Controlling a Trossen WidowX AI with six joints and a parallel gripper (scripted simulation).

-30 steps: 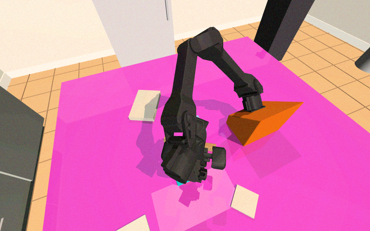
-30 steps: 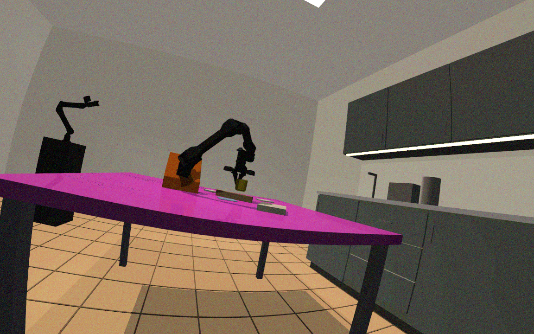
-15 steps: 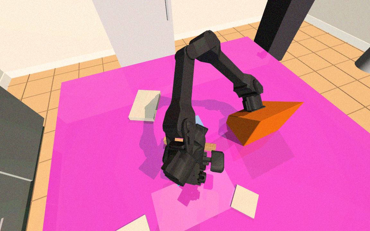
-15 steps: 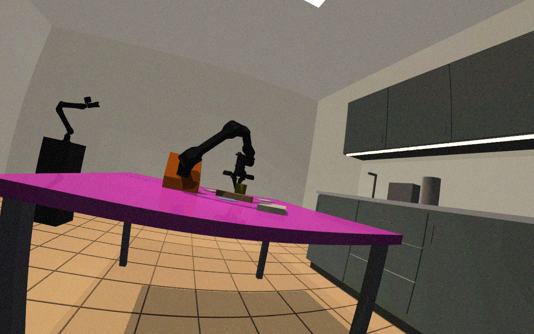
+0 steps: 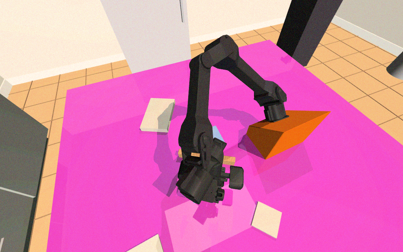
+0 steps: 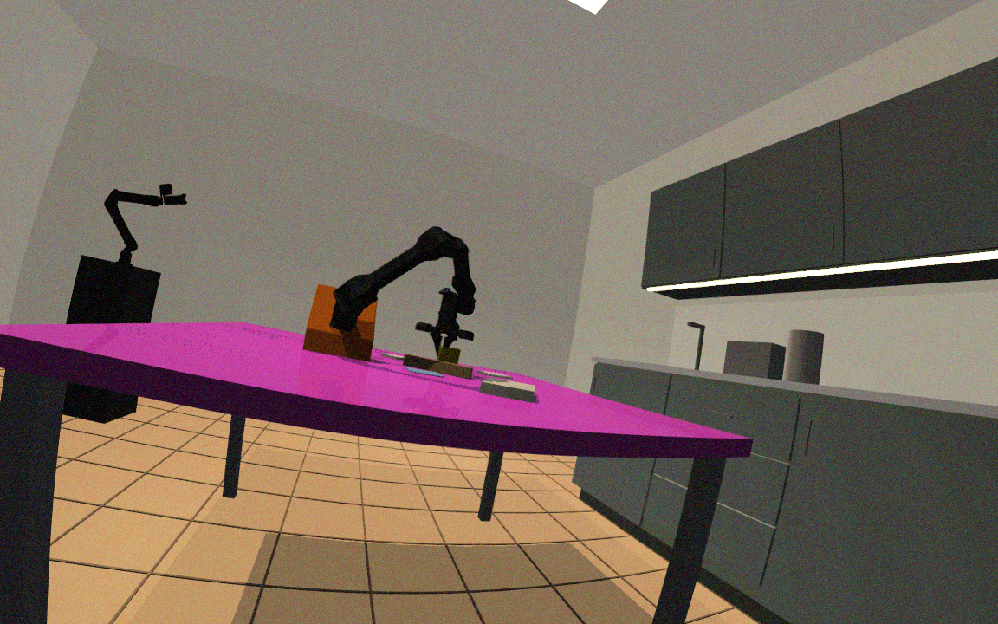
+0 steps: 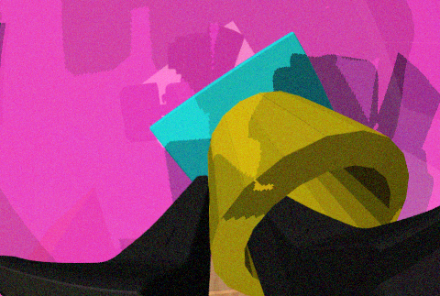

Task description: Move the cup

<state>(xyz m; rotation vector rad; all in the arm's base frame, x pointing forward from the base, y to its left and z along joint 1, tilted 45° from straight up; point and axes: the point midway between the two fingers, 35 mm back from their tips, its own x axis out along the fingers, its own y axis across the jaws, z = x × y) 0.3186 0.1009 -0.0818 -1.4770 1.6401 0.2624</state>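
Right now the yellow cup is 2 cm ahead of my gripper tip and 1 cm to the right of it. Round my gripper tip: cyan pad 5 cm below, 3 cm ahead, 2 cm to the right; then pale blue pad 19 cm to the right, 7 cm behind, 5 cm below; then wooden bar 10 cm to the right, 3 cm below, 2 cm behind.
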